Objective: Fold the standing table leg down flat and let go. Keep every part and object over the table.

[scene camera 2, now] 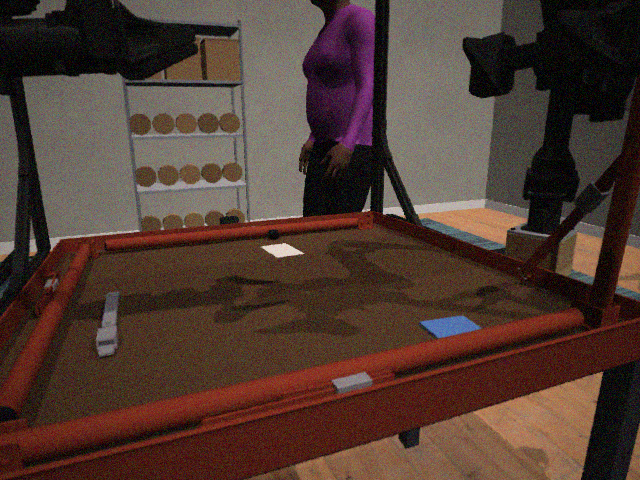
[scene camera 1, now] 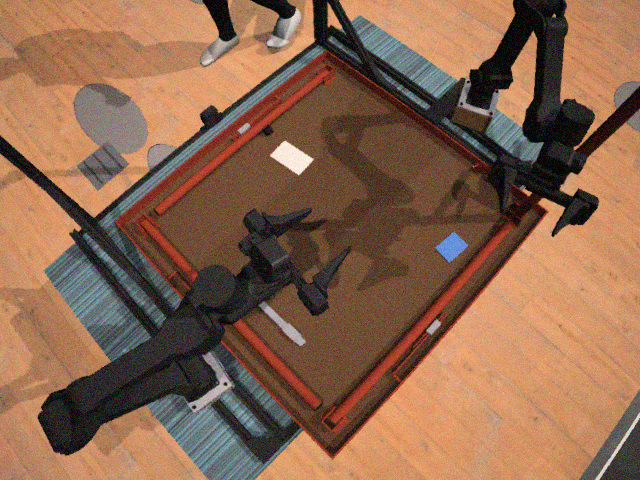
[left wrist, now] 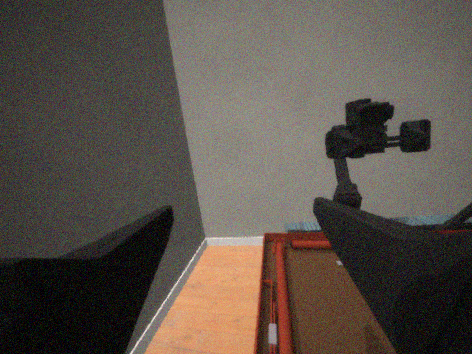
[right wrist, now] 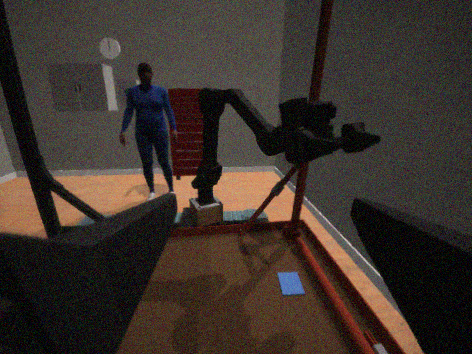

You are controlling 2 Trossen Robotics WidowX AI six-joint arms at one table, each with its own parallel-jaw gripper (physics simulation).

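Seen in the pictures: left gripper, between the fingertips: (scene camera 2: pixel 506 31) (scene camera 1: pixel 527 223) (left wrist: pixel 243 208) (right wrist: pixel 360 142); right gripper, between the fingertips: (scene camera 2: pixel 196 42) (scene camera 1: pixel 329 230) (left wrist: pixel 392 140) (right wrist: pixel 263 204); left arm's base, origin of its link: (scene camera 2: pixel 542 229) (scene camera 1: pixel 479 97) (right wrist: pixel 205 201); right arm's base, origin of its link: (scene camera 1: pixel 199 379).
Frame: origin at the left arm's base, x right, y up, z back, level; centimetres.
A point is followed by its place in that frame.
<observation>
The standing table leg (scene camera 1: pixel 610 125) @(x -18.5, y 37.4, z -30.5 cm) (scene camera 2: pixel 615 232) @(x -18.1, y 8.4, z -30.2 cm) (right wrist: pixel 320 55) @(x -18.7, y 46.0, z -30.5 cm) is a red bar rising steeply at the table's right corner. Its red brace (scene camera 2: pixel 557 233) @(x -9.6, y 5.3, z -22.7 cm) (right wrist: pixel 275 191) @(x -12.6, y 10.7, z -24.9 cm) slants down to the rim. My left gripper (scene camera 1: pixel 529 222) @(x -10.9, y 28.8, z -48.5 cm) (left wrist: pixel 243 208) @(x -10.9, y 28.8, z -48.5 cm) is open and empty, raised near the leg. In the right wrist view the left wrist crosses in front of the leg, and no leg shows between the fingers in the left wrist view. My right gripper (scene camera 1: pixel 329 228) @(x 19.1, y 29.8, z -62.1 cm) (right wrist: pixel 263 204) @(x 19.1, y 29.8, z -62.1 cm) is open and empty above the table's left half. Three other legs (scene camera 1: pixel 242 143) @(x 54.5, y -4.1, z -34.4 cm) (scene camera 1: pixel 279 365) @(x 22.3, y -1.9, z -82.7 cm) (scene camera 1: pixel 421 321) @(x -2.8, y -1.6, z -62.7 cm) lie flat.
The red table rim (scene camera 1: pixel 439 334) @(x -7.9, y -4.3, z -63.4 cm) (scene camera 2: pixel 310 434) @(x -6.6, y -4.1, z -68.7 cm) surrounds a brown underside. On it lie a blue square (scene camera 1: pixel 451 246) @(x -4.5, y -4.2, z -42.3 cm) (scene camera 2: pixel 449 326) @(x -4.4, y -4.2, z -42.6 cm) (right wrist: pixel 291 283) @(x -4.6, y -4.2, z -42.7 cm), a white card (scene camera 1: pixel 292 157) @(x 40.9, y -6.0, z -32.7 cm) (scene camera 2: pixel 281 250) @(x 40.8, y -5.9, z -33.1 cm), a grey tool (scene camera 1: pixel 283 324) @(x 25.4, y -4.5, z -73.9 cm) (scene camera 2: pixel 108 322) @(x 26.5, y -3.8, z -73.5 cm) and a small black block (scene camera 1: pixel 267 130) @(x 50.0, y -4.3, z -28.2 cm) (scene camera 2: pixel 272 234) @(x 49.6, y -4.9, z -28.5 cm). A dark post (scene camera 2: pixel 379 77) @(x 49.4, y 31.7, z 9.4 cm) stands behind.
</observation>
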